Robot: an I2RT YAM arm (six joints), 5 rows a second.
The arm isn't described. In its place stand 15 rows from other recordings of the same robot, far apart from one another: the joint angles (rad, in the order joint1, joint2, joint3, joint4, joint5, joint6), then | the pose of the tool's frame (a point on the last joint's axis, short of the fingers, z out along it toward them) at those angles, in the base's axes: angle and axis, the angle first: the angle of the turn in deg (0 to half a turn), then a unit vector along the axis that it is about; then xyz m.
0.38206, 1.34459, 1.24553, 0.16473, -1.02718, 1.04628 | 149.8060 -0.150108 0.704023 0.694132 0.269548 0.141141 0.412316
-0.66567, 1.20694, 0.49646, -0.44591, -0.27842, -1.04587 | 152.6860 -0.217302 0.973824 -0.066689 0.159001 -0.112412 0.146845
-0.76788, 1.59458, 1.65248, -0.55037, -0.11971, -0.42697 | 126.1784 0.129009 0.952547 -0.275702 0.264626 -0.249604 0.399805
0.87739, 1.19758, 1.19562, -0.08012, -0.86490, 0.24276 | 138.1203 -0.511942 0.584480 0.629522 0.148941 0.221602 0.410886
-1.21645, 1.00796, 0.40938, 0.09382, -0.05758, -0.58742 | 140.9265 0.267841 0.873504 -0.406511 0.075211 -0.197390 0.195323
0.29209, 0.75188, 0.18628, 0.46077, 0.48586, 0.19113 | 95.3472 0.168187 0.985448 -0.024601 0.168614 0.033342 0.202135
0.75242, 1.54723, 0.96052, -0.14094, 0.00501, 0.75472 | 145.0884 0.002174 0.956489 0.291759 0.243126 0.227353 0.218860
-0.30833, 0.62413, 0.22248, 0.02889, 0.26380, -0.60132 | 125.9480 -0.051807 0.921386 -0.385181 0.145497 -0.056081 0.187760
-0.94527, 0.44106, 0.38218, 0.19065, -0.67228, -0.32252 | 91.0109 -0.063861 0.936786 -0.344026 0.094290 -0.092679 0.285064
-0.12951, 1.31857, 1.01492, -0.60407, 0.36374, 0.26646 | 141.3312 0.255020 0.954005 -0.157603 0.267964 -0.047672 0.268607
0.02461, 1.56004, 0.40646, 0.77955, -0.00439, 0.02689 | 111.4629 -0.000356 0.999805 0.019744 0.273227 0.006882 0.137771
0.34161, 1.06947, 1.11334, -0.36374, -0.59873, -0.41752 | 110.7640 -0.543637 0.796550 0.264514 0.213209 0.097101 0.383186
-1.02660, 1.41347, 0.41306, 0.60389, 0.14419, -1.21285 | 158.4563 -0.038157 0.845376 -0.532808 0.131364 -0.226957 0.158238
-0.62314, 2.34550, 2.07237, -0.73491, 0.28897, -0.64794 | 164.0170 0.028467 0.960413 -0.277121 0.411845 -0.308469 0.202402
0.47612, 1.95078, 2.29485, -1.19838, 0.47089, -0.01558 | 135.1072 -0.153973 0.977238 -0.145936 0.360917 0.167949 0.418068
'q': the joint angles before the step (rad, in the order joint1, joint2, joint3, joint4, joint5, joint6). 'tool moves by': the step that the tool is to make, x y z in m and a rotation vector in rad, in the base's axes. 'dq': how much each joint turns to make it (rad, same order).
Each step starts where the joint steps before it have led.
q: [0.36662, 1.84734, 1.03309, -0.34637, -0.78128, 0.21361]
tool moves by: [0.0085, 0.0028, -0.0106, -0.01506, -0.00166, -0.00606]
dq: [-0.00008, 0.05217, 0.02371, 0.02428, 0.01582, -0.00046]
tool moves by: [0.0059, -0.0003, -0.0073, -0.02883, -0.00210, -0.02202]
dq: [-0.00433, 0.03156, 0.01398, 0.01427, 0.03241, 0.00733]
